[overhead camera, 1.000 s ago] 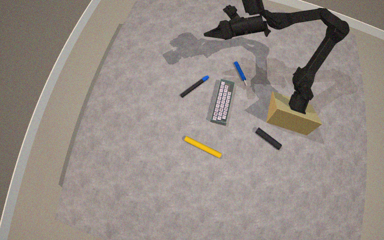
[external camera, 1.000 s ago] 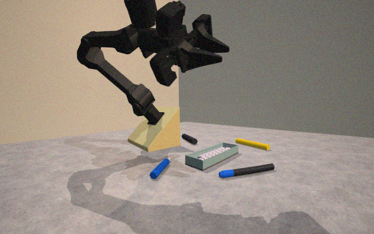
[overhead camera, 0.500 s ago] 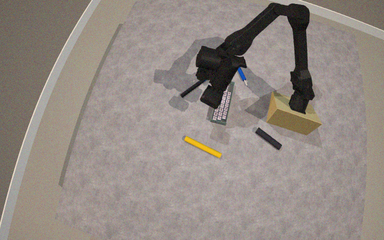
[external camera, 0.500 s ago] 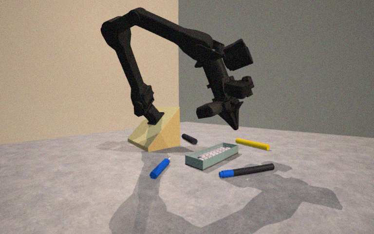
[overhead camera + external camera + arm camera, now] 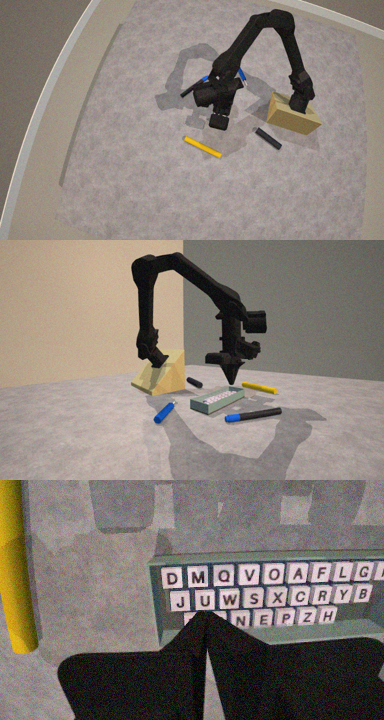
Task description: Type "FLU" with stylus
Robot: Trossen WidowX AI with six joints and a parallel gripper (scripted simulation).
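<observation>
Now: gripper tip 60 mm past the blue stylus, 190 mm to the left of it and 30 mm above it. Round my gripper tip: yellow stick 30 mm ahead, 140 mm to the left, 30 mm below; then blue-capped pen 110 mm ahead, 120 mm to the right, 30 mm below; then grey stylus tip 70 mm behind, 170 mm to the right, 30 mm below.
</observation>
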